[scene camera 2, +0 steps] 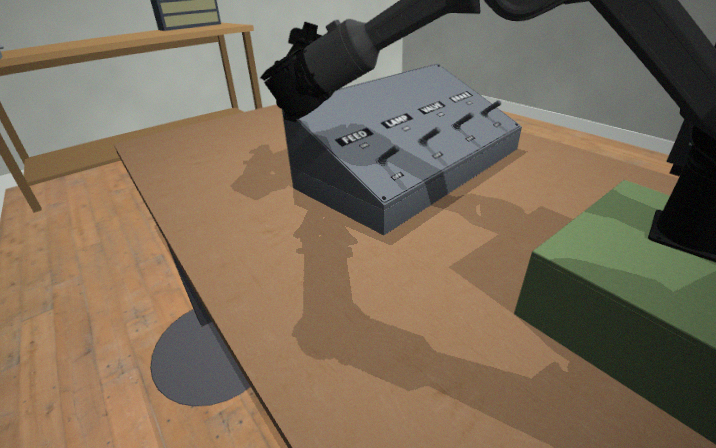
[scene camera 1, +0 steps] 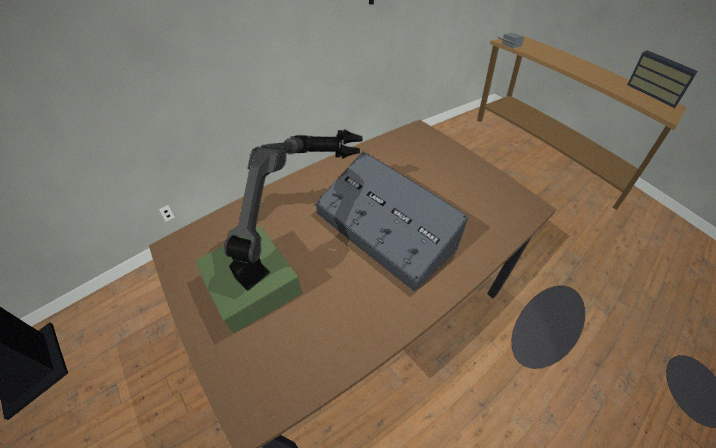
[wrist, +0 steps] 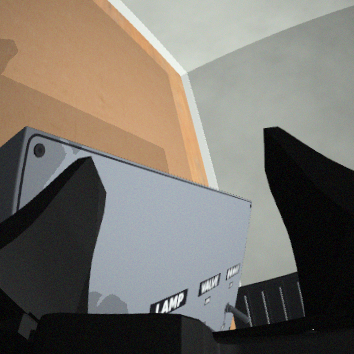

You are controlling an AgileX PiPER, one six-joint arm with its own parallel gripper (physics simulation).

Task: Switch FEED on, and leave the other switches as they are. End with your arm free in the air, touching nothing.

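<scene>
The grey sloped switch panel point(scene camera 1: 417, 200) point(scene camera 2: 390, 95) point(wrist: 165, 225) stands on the table. The FEED lever point(scene camera 1: 336, 197) point(scene camera 2: 389, 155) is nearest the panel's FEED-side end and tilts toward OFF. The LAMP lever point(scene camera 1: 360, 213) point(scene camera 2: 428, 137), VALVE lever point(scene camera 1: 384, 232) point(scene camera 2: 463, 120) and BRAKE lever point(scene camera 1: 411, 253) point(scene camera 2: 491, 108) tilt the same way. My gripper point(scene camera 1: 360, 144) point(scene camera 2: 289, 73) point(wrist: 178, 161) is open and empty, by the upper back corner at the FEED end, well away from the levers. Its exact gap to the panel is hard to tell. The FEED lever does not show in the wrist view.
My arm's base stands on a green block point(scene camera 1: 264, 303) point(scene camera 2: 607, 316) on the brown table point(scene camera 1: 337, 364) point(scene camera 2: 253, 285). A wooden workbench point(scene camera 1: 580, 66) point(scene camera 2: 126, 42) stands by the wall. A black ribbed object point(wrist: 272, 300) shows beyond the panel in the wrist view.
</scene>
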